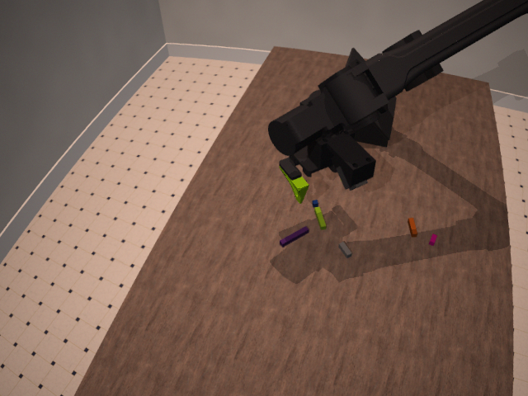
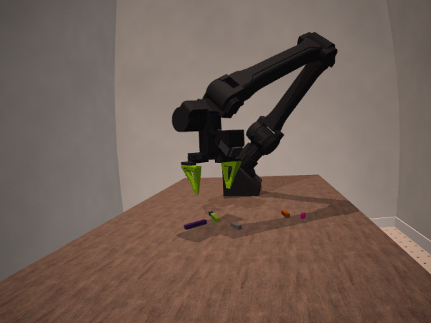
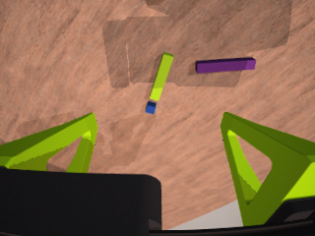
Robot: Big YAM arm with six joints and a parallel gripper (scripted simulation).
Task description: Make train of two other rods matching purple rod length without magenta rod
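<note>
Right now the lime rod is 10 mm ahead of my hand and 80 mm below it. From my hand the other things lie so: grey rod (80 mm ahead, 60 mm to the left, 80 mm below); blue rod (30 mm behind, 10 mm to the right, 80 mm below); purple rod (60 mm ahead, 40 mm to the right, 80 mm below).
</note>
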